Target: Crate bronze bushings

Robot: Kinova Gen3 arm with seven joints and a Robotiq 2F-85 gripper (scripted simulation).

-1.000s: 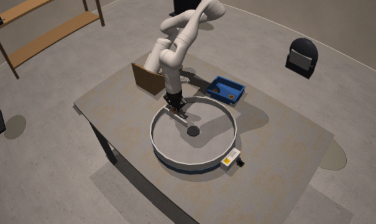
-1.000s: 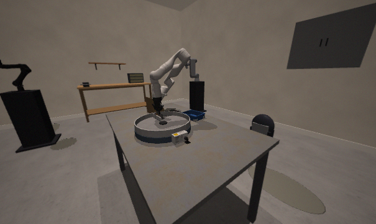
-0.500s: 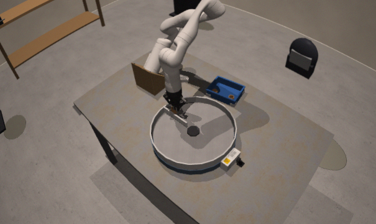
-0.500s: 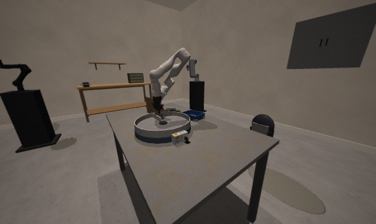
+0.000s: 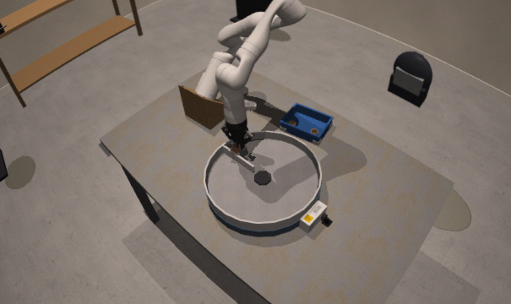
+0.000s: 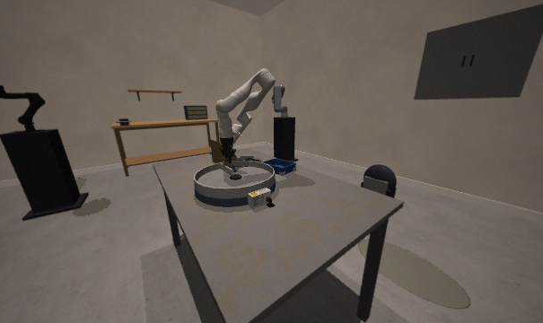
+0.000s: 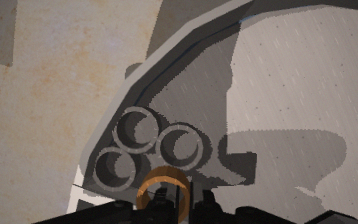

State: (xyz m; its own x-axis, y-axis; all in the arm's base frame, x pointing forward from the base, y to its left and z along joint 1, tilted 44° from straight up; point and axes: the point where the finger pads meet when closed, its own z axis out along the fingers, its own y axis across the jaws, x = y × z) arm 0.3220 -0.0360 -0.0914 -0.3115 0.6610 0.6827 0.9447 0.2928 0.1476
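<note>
The blue crate lies 4 cm ahead of my hand, 34 cm to the left of it and 9 cm below it. Also, from my hand: round turning table 14 cm ahead, 2 cm to the right, 6 cm below.
</note>
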